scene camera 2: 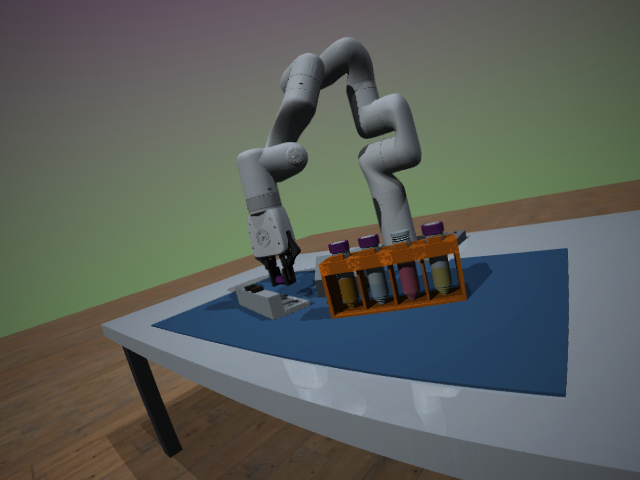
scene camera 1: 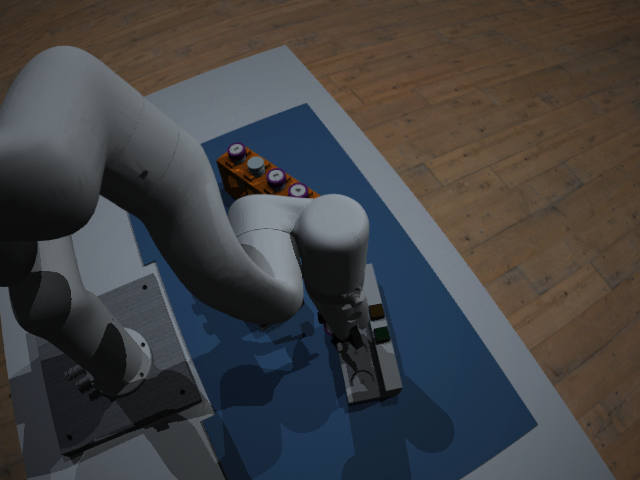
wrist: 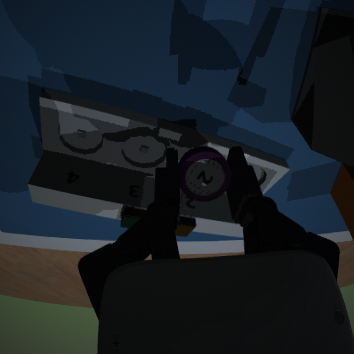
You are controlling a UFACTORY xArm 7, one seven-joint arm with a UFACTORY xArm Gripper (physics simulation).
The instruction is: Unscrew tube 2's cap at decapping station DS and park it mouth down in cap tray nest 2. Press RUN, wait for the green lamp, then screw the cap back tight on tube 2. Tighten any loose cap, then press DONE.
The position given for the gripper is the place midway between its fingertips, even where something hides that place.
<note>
In view: the gripper (scene camera 2: 284,284), a grey button box (wrist: 315,114), a blue mat (scene camera 1: 279,397) and a tube 2 (scene camera 2: 408,275).
The gripper is seen too in scene camera 1 (scene camera 1: 334,328) and in the wrist view (wrist: 201,161). The blue mat is seen too in the wrist view (wrist: 237,77).
</note>
